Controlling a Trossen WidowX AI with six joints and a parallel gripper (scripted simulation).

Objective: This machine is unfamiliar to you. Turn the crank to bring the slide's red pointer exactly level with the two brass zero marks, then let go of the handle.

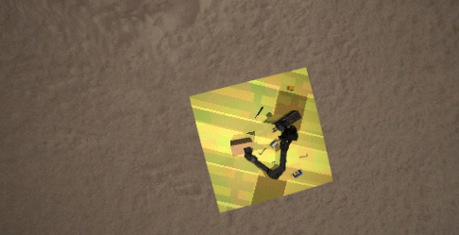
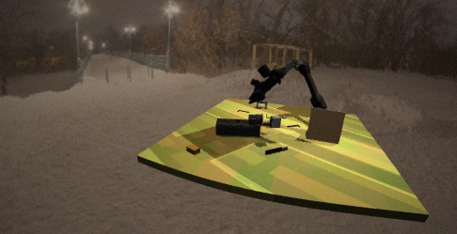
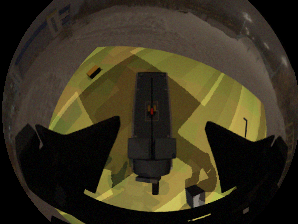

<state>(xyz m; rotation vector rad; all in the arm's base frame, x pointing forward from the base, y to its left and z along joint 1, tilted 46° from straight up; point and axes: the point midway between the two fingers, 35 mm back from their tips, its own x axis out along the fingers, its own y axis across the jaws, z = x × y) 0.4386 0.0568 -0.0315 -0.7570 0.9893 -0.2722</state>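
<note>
Now: gripper tip 120 mm past the crank handle, 20 mm to the left of it and 140 mm above it. Also, from my gripper tip: black stick 200 mm behind, 200 mm to the left, 190 mm below; red pointer 50 mm ahead, 20 mm to the left, 120 mm below; grey block 170 mm behind, 150 mm to the right, 170 mm below.
</note>
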